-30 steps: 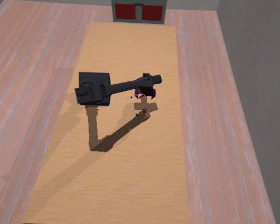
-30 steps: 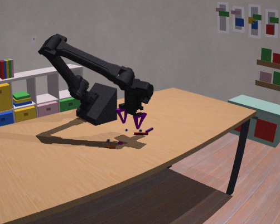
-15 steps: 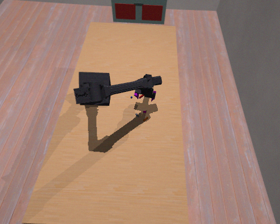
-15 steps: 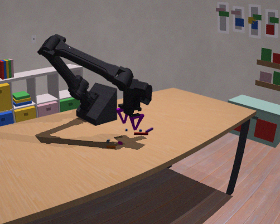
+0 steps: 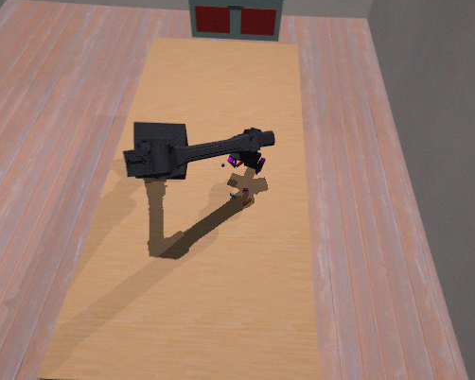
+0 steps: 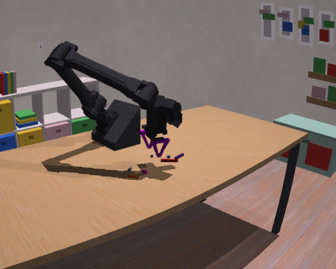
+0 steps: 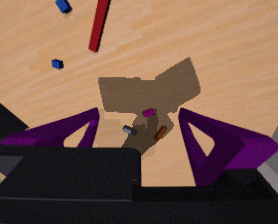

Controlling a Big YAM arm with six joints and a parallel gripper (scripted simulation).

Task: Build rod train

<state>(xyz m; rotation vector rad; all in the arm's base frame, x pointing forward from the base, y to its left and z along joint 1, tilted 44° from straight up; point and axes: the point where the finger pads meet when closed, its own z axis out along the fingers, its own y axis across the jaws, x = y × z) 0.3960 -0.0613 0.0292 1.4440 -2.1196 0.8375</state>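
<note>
Now: the magenta rod 7 cm below my hand and 5 cm to the right of it. The rest, counted from my hand: red rod: 10 cm to the left, 7 cm below, 1 cm behind; orange rod: 11 cm to the right, 7 cm below, 1 cm ahead; grey rod: 8 cm to the right, 7 cm below, 5 cm behind.
</note>
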